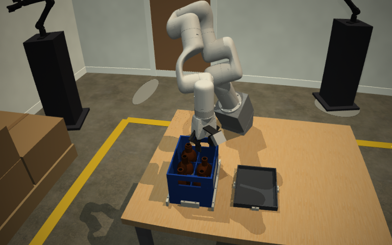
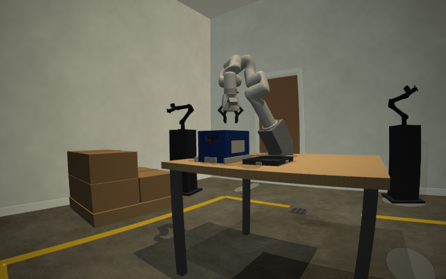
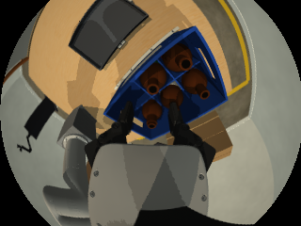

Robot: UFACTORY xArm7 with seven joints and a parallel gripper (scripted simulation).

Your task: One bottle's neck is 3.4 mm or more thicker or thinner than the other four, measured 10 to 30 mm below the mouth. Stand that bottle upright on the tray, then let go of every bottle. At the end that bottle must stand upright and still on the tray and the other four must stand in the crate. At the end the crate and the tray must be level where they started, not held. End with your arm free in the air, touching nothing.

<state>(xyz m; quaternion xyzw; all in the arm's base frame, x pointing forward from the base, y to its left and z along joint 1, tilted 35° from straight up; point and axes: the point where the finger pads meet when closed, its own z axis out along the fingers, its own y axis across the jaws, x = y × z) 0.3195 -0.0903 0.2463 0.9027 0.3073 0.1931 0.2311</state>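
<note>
Right now the blue crate is 10 mm behind my hand, 40 mm to the right of it and 150 mm below it. Round my hand: brown bottle (100 mm behind, 70 mm to the right, 150 mm below); then glass bottle (20 mm behind, 90 mm to the right, 150 mm below); then dark tray (50 mm ahead, 230 mm to the left, 220 mm below).
</note>
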